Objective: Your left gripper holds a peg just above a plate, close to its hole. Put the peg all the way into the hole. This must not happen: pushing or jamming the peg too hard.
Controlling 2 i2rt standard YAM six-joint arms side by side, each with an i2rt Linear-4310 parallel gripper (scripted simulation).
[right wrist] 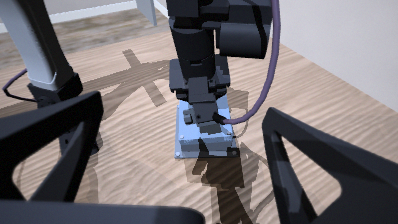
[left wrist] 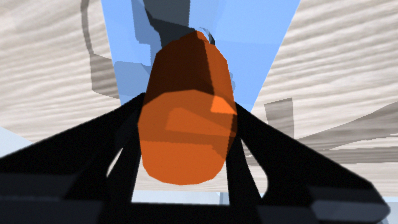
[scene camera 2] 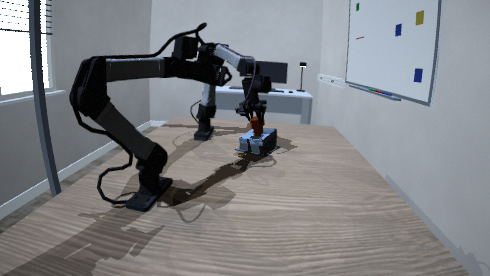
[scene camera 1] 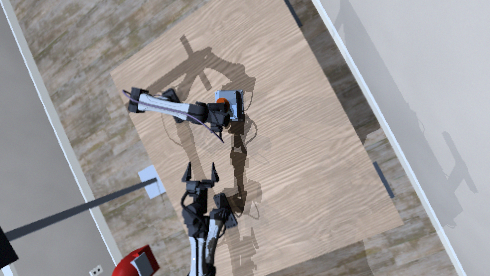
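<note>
An orange peg (left wrist: 188,121) is visible, as is a blue plate (left wrist: 249,43); the right wrist view also shows the plate (right wrist: 214,133). The left gripper (left wrist: 187,105) is visible too, and the right wrist view likewise shows the left gripper (right wrist: 203,100). The right gripper (scene camera 2: 220,75) is visible as well, with the right wrist view also showing the right gripper (right wrist: 187,108).
</note>
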